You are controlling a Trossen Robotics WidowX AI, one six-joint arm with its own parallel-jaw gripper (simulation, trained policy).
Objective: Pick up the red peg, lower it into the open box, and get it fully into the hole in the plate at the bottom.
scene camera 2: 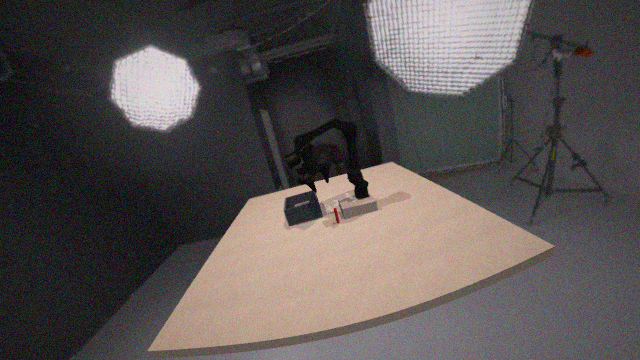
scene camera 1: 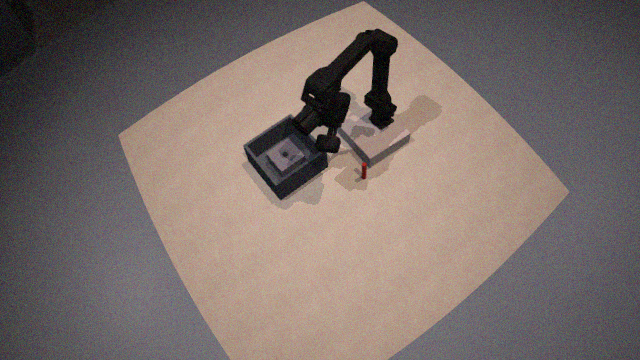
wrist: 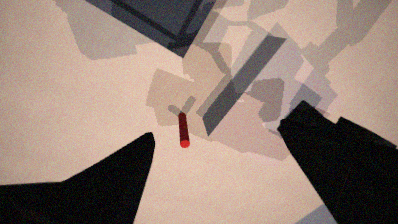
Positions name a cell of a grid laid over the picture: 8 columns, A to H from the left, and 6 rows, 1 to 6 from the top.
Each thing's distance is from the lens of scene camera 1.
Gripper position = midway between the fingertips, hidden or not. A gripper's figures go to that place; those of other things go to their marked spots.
my gripper (scene camera 1: E3): 129 cm
dark box (scene camera 1: D3): 144 cm
